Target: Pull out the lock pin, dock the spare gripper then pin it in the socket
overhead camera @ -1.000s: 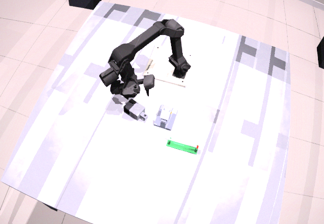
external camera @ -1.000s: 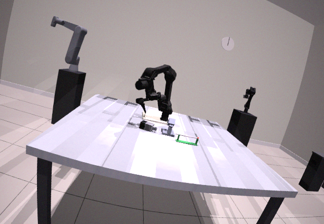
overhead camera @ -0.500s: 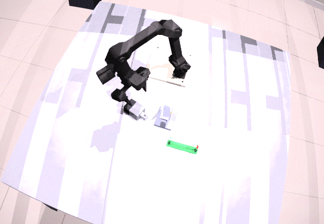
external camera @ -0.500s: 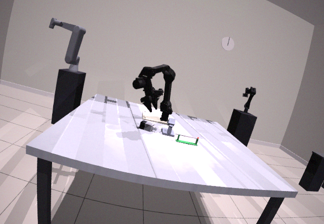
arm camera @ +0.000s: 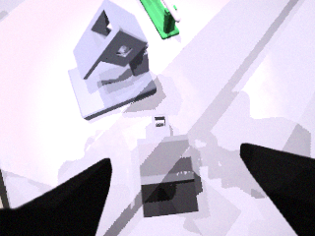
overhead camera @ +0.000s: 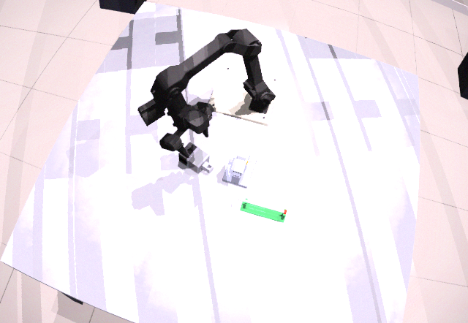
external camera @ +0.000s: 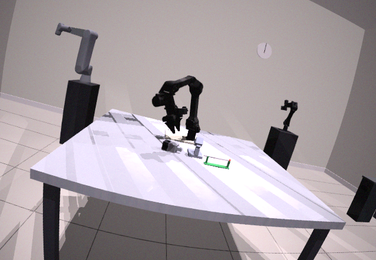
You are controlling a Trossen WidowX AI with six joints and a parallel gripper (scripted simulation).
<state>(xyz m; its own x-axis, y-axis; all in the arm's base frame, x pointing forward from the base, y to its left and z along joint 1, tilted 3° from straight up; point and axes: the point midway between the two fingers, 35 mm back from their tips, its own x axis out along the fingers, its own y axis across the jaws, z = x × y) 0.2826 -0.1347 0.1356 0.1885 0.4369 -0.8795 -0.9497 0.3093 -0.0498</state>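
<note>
The spare gripper lies 1 cm behind my gripper tip and 9 cm below it. Round my gripper tip: grey mount (1 cm behind, 13 cm to the left, 6 cm below); green cradle (9 cm ahead, 24 cm to the left, 9 cm below).
</note>
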